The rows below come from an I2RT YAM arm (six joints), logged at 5 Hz.
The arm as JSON. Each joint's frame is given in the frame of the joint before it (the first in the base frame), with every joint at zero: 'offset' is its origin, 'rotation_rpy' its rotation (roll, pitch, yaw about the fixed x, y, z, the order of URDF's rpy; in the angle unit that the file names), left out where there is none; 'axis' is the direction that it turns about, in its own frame. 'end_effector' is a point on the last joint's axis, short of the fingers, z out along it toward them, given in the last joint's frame.
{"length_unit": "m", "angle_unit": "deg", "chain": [
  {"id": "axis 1", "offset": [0.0, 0.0, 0.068], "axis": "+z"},
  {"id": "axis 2", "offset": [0.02, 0.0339, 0.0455], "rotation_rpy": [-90.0, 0.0, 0.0], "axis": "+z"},
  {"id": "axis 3", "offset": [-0.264, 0.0, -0.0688], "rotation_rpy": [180.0, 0.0, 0.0], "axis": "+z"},
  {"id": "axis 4", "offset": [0.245, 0.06, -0.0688], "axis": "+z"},
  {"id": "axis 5", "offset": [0.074, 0.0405, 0.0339], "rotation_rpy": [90.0, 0.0, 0.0], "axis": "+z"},
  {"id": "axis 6", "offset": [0.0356, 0.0, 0.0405], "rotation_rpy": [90.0, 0.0, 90.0], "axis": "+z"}
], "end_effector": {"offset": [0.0, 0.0, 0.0], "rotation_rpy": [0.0, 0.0, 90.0]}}
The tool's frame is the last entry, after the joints.
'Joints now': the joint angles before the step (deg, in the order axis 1, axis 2, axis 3, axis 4, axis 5, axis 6). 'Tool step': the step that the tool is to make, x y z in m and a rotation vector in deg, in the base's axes. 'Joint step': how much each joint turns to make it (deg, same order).
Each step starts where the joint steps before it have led.
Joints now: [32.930 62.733 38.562 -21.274 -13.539 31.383]
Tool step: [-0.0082 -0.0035 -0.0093 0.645 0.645 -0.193]
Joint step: [0.367 -1.913 -3.125 1.274 -0.243 1.055]
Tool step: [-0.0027 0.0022 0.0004 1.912 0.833 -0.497]
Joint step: [0.806 -0.547 -0.479 0.894 -0.527 2.447]
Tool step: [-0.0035 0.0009 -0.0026 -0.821 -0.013 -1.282]
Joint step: [1.089 -0.498 -0.729 0.051 2.170 1.208]
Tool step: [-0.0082 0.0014 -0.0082 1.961 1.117 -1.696]
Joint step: [1.795 -1.451 -2.885 2.521 0.950 4.125]
